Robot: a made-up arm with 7 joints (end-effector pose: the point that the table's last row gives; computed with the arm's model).
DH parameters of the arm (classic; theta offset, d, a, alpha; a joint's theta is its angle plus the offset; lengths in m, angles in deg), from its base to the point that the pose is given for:
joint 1: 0 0.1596 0.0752 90
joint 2: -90 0.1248 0.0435 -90
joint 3: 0 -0.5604 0.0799 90
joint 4: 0 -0.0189 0.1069 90
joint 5: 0 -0.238 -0.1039 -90
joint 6: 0 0.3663 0.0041 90
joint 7: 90 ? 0.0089 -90
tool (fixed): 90 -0.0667 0 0
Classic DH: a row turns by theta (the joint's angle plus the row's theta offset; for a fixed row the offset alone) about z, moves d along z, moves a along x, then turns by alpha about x.
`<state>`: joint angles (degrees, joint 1 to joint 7).
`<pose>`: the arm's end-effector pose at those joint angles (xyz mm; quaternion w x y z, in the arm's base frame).
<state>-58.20 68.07 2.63 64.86 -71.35 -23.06 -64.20</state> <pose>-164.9 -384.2 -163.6 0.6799 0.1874 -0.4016 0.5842</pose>
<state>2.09 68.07 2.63 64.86 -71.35 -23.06 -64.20</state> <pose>252.0 -333.7 -163.6 0.2946 0.3637 -0.2532 0.8467</pose>
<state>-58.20 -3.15 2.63 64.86 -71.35 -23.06 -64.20</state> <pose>-384.9 -29.4 -100.1 0.5833 0.6681 -0.4070 0.2187</pose>
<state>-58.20 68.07 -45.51 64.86 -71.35 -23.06 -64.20</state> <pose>-365.4 -248.0 -74.4 0.9089 0.0402 -0.3026 0.2841</pose>
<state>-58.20 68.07 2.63 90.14 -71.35 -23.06 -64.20</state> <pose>-238.8 -278.2 -80.6 0.6501 -0.0136 -0.3706 0.6632</pose>
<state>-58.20 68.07 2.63 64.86 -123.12 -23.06 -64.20</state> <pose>111.9 -285.3 -89.8 0.5548 0.3219 -0.0359 0.7664</pose>
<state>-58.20 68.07 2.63 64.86 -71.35 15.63 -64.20</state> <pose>-31.6 -322.7 -114.9 0.4094 0.1413 -0.5328 0.7270</pose>
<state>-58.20 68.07 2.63 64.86 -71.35 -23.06 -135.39</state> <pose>-242.3 -393.7 -156.1 0.4438 0.5481 0.0135 0.7088</pose>
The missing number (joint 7, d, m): 0.2298
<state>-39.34 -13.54 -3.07 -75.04 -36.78 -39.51 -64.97</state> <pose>-783.8 6.0 151.9 0.0028 0.6437 0.4466 -0.6214</pose>
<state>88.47 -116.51 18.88 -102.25 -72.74 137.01 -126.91</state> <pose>12.7 195.1 1279.0 0.9554 0.0831 0.2716 0.0813</pose>
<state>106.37 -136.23 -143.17 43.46 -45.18 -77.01 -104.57</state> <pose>-337.8 411.4 250.0 0.1672 -0.9563 0.1917 0.1439</pose>
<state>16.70 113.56 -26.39 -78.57 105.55 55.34 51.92</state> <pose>367.5 -62.1 44.6 0.1225 -0.9122 -0.3799 -0.0921</pose>
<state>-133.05 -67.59 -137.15 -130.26 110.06 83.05 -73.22</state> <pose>-365.7 202.2 761.3 0.2513 -0.7017 -0.6352 0.2025</pose>
